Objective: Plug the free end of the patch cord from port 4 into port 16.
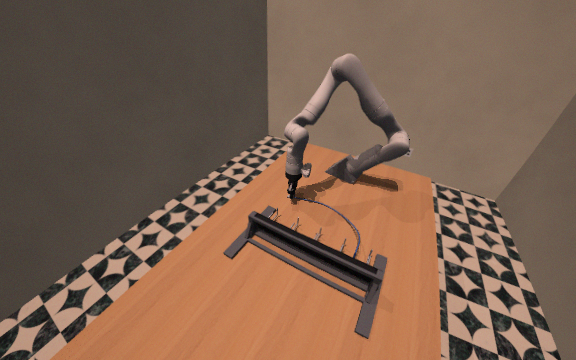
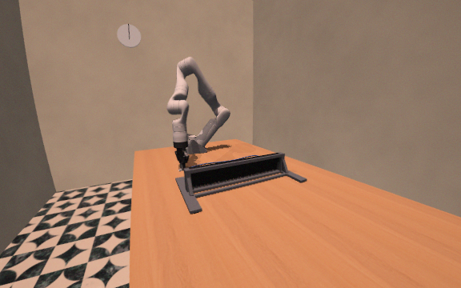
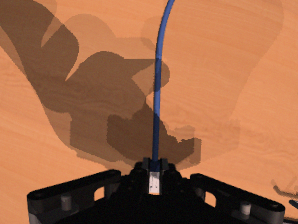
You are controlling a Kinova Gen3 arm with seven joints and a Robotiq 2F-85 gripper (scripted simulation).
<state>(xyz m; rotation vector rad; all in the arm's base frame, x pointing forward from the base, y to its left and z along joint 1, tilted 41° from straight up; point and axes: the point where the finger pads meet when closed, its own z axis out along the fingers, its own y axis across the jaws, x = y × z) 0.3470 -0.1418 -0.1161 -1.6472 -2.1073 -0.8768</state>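
Now: the patch cord plug 10 mm to the right of my hand and 10 mm below it.
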